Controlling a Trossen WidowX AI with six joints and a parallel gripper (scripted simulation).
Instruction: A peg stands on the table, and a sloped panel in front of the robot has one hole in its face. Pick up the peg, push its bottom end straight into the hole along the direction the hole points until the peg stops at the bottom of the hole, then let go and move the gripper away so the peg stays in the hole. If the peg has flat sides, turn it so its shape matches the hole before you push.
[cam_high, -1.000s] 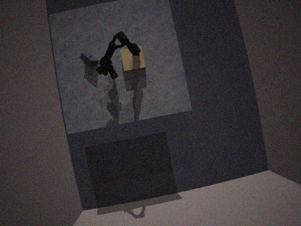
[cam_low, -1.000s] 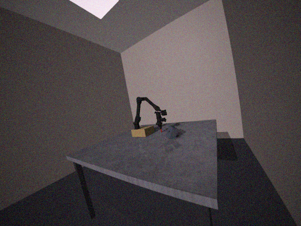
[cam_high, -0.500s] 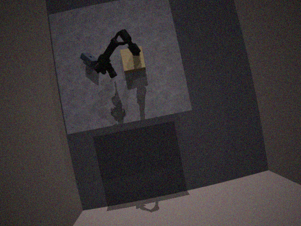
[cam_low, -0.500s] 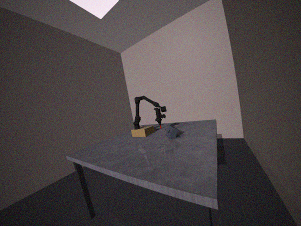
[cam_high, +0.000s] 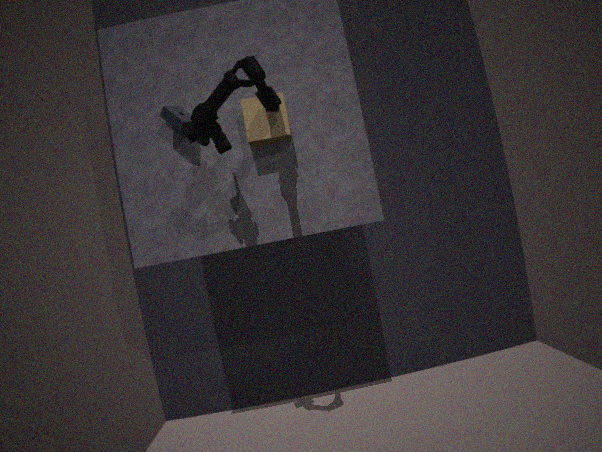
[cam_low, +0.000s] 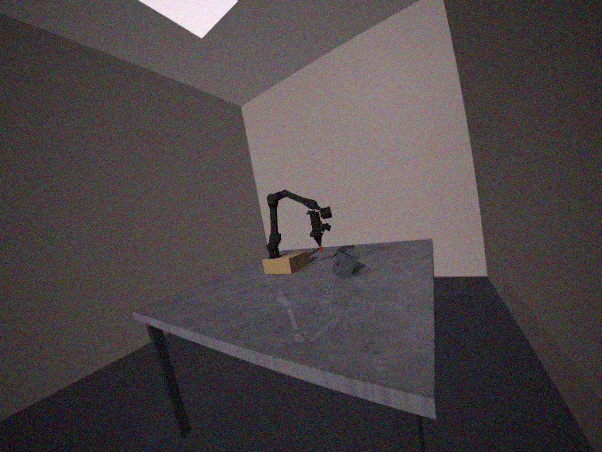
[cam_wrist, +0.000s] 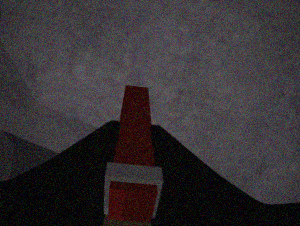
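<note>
Right now the dark sloped panel is 23 cm ahead of my gripper tip, 13 cm to the right of it and 7 cm below it. The rest, counted from my gripper tip: red square peg 2 cm above.
</note>
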